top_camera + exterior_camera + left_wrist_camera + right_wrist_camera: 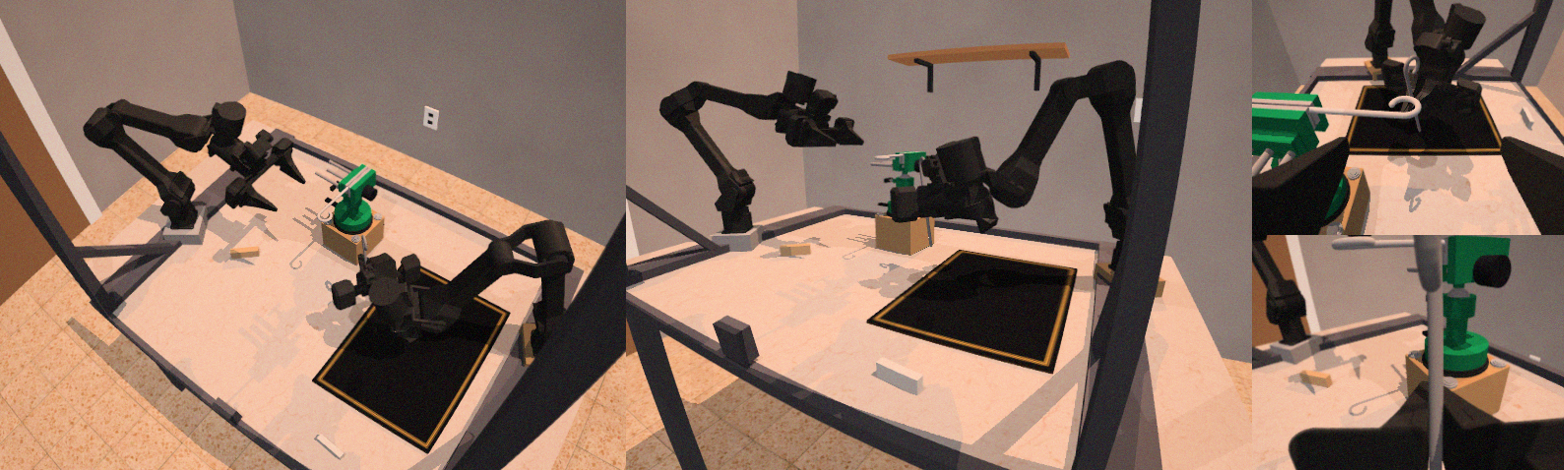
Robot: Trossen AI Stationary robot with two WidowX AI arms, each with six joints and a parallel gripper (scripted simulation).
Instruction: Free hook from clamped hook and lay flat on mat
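The mat is 15 cm to the right of my right hand, 15 cm below it and 6 cm behind it. Round my right hand: white block: 34 cm behind, 15 cm below, 6 cm to the right; then small wooden block: 33 cm to the left, 14 cm below, 2 cm ahead.
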